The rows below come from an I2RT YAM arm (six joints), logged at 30 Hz.
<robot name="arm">
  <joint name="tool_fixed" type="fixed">
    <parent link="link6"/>
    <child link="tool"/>
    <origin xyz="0 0 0" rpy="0 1.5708 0"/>
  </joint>
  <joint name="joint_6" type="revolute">
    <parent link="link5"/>
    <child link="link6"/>
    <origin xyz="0.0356 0 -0.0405" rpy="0 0 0"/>
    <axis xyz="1 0 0"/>
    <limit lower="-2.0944" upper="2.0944"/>
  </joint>
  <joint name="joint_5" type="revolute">
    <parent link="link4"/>
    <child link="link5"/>
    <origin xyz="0.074 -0.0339 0.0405" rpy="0 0 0"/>
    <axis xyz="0 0 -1"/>
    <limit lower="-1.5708" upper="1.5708"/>
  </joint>
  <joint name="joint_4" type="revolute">
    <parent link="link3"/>
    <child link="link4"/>
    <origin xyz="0.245 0.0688 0.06" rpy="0 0 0"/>
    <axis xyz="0 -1 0"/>
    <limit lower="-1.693" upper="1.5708"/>
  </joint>
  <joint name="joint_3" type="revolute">
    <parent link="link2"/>
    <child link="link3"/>
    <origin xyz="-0.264 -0.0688 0" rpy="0 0 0"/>
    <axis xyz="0 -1 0"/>
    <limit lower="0" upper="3.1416"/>
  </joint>
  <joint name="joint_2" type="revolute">
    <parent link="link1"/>
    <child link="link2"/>
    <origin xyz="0.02 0.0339 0.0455" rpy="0 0 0"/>
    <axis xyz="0 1 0"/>
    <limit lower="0" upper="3.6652"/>
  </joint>
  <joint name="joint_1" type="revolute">
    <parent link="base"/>
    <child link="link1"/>
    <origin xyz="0 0 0.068" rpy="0 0 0"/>
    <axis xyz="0 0 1"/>
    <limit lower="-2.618" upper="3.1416"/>
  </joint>
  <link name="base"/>
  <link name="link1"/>
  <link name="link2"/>
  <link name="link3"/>
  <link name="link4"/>
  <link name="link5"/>
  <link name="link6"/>
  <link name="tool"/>
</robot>
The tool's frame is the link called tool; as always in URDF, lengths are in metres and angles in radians.
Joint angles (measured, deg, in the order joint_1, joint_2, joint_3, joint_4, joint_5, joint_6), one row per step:
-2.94 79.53 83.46 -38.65 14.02 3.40
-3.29 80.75 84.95 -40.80 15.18 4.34
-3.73 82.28 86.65 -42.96 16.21 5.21
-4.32 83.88 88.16 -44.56 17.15 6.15
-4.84 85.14 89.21 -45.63 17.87 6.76
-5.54 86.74 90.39 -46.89 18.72 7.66
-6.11 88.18 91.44 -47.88 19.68 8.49
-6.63 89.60 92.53 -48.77 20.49 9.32
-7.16 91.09 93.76 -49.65 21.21 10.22
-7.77 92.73 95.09 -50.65 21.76 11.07
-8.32 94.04 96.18 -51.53 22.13 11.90
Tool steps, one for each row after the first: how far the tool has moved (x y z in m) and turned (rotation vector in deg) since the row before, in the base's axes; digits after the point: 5 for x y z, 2 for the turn. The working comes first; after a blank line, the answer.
Tool pose at each row, in the base's axes (x y z in m, rotation vector in deg; the steps are taken from these numbers as rounded here):
0.30071 -0.02408 0.38793 14.82 123.32 -14.98
0.30347 -0.02678 0.38724 16.76 124.81 -16.16
0.30751 -0.03001 0.38612 18.65 126.40 -17.36
0.31242 -0.03413 0.38428 20.74 127.62 -18.49
0.31642 -0.03776 0.38222 22.31 128.53 -19.47
0.32152 -0.04267 0.37876 24.45 129.67 -20.64
0.32619 -0.04697 0.37568 26.43 130.49 -21.87
0.33088 -0.05101 0.37293 28.28 131.16 -22.90
0.33583 -0.05517 0.37043 30.19 131.71 -23.80
0.34117 -0.05987 0.36731 32.06 132.44 -24.62
0.34519 -0.06403 0.36474 33.77 133.00 -25.17

0.00276 -0.00270 -0.00069 0.15 1.64 -1.82
0.00404 -0.00323 -0.00112 0.14 1.76 -1.77
0.00491 -0.00412 -0.00184 0.20 1.41 -1.88
0.00400 -0.00363 -0.00206 0.06 1.09 -1.45
0.00510 -0.00491 -0.00346 0.18 1.38 -1.91
0.00467 -0.00430 -0.00308 0.02 1.11 -1.80
0.00469 -0.00404 -0.00275 0.08 0.94 -1.64
0.00495 -0.00416 -0.00250 0.16 0.81 -1.64
0.00534 -0.00470 -0.00312 0.25 0.97 -1.57
0.00402 -0.00416 -0.00257 0.33 0.75 -1.37

